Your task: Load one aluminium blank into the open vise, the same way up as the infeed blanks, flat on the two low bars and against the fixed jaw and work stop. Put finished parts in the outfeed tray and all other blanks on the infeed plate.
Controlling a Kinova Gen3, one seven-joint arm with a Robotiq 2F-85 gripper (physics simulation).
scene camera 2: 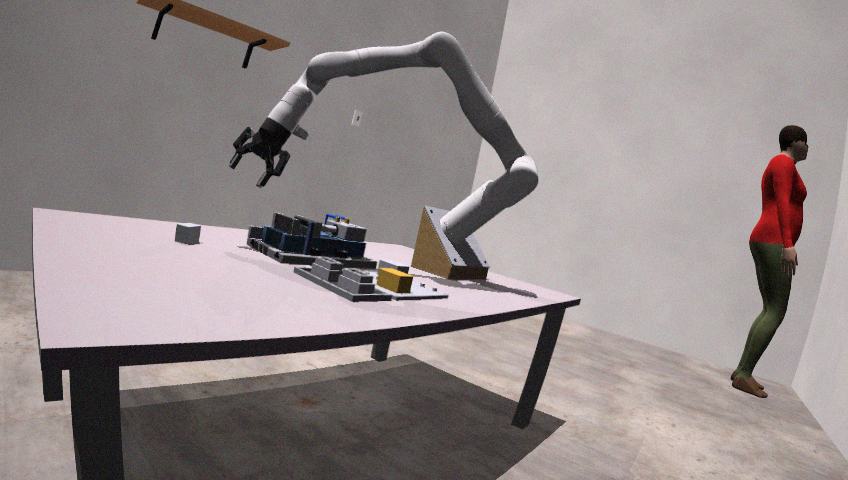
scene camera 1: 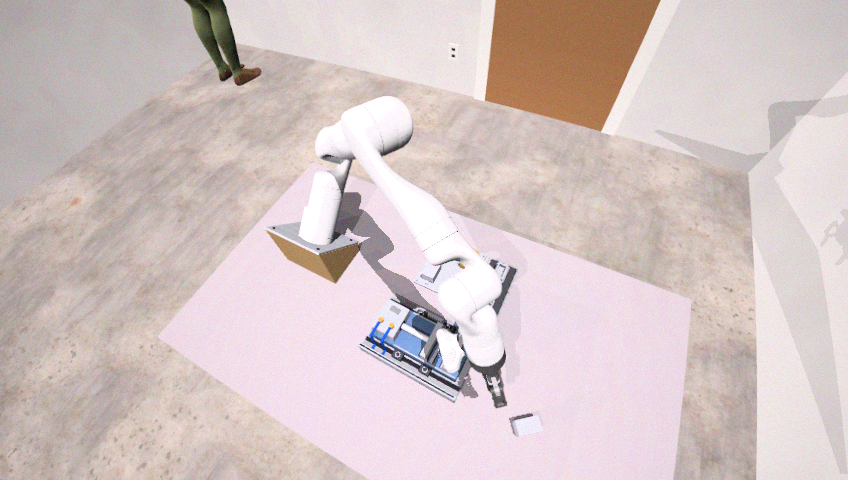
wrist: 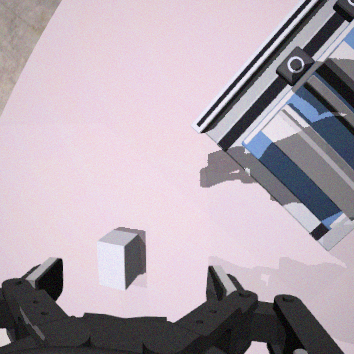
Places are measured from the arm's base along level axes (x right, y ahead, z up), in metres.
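Pixels of known places: gripper, fingertip midpoint: (scene camera 2: 244, 177) (scene camera 1: 494, 385) (wrist: 134, 278); arm's base, origin of the base link: (scene camera 2: 450, 230) (scene camera 1: 316, 238).
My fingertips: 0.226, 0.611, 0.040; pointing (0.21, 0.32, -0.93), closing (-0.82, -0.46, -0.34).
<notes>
Ahead of a thing's pixels: the offset from my fingertips to its top centre, as dx, dy, dz. "*": to the spot under its first point. Level surfaces: height alone.
A loose light-grey block {+0.035, +0.115, -0.129} (scene camera 1: 528, 425) (scene camera 2: 187, 233) (wrist: 111, 265) lies on the table beyond the vise's end, apart from it. My gripper (scene camera 1: 499, 404) (scene camera 2: 246, 174) (wrist: 134, 278) is open and empty, well above the table. In the wrist view the block appears between the fingers, far below them. The vise {-0.069, -0.210, -0.070} (scene camera 1: 407, 343) (scene camera 2: 279, 240) (wrist: 300, 150) has blue and grey parts; the arm partly hides it in scene camera 1. The light infeed plate {-0.332, -0.212, -0.161} (scene camera 1: 443, 274) (scene camera 2: 428, 292) bears a grey block {-0.293, -0.263, -0.125} (scene camera 1: 429, 273) and a yellow block {-0.372, -0.163, -0.125} (scene camera 2: 394, 280). Stepped grey parts {* -0.371, -0.042, -0.141} (scene camera 2: 355, 280) sit on the dark outfeed tray {* -0.410, -0.057, -0.162} (scene camera 2: 374, 297).
Two blue hoses (scene camera 1: 386, 339) with orange ends rise at one end of the vise. The arm's wedge base (scene camera 1: 306, 256) (scene camera 2: 431, 249) stands at the far side of the table {dz -0.169} (scene camera 1: 267, 333) (scene camera 2: 178, 297). A person (scene camera 2: 776, 208) stands on the floor away from the table.
</notes>
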